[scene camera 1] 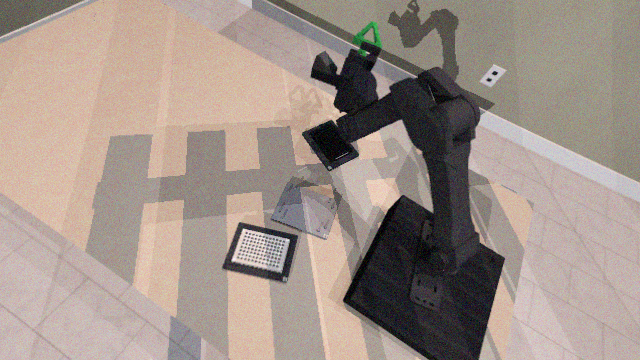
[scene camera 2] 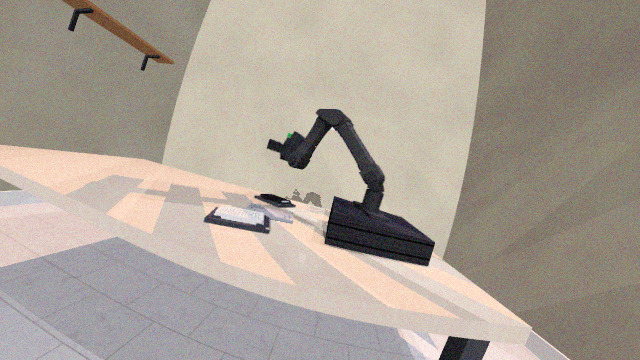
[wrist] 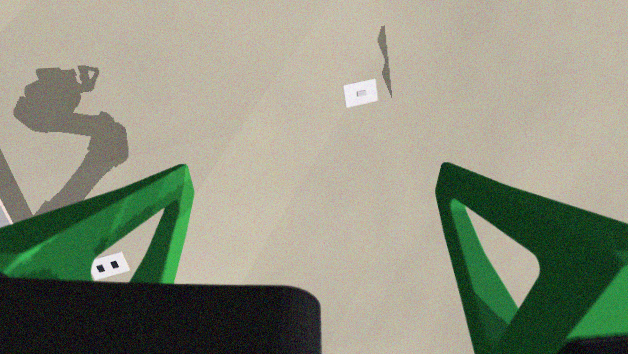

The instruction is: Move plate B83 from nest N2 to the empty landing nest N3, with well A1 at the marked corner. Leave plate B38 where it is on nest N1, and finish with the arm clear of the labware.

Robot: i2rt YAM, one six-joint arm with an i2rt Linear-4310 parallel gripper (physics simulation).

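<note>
A white many-welled plate (scene camera 1: 260,251) (scene camera 2: 239,215) sits flat in a black-rimmed nest (scene camera 1: 292,245) (scene camera 2: 240,227), which has a small pale mark at one corner. A grey, see-through-looking nest (scene camera 1: 295,212) (scene camera 2: 281,216) with small pins lies beside it and holds no plate. Behind that lies a black nest (scene camera 1: 345,160) (scene camera 2: 274,200) with a dark inner face; I cannot tell for certain whether a black plate sits in it. Plate and nest labels are not readable. My gripper (scene camera 1: 370,36) (wrist: 314,177) is open and empty, high above the table beyond the black nest, facing the wall.
The arm's black base block (scene camera 1: 385,260) (scene camera 2: 377,235) stands on the table (scene camera 1: 65,115) (scene camera 2: 250,262), near the grey nest. A wall with a socket plate (scene camera 1: 493,75) (wrist: 111,265) lies behind. A wooden shelf (scene camera 2: 120,31) is on the wall at the upper left in scene camera 2.
</note>
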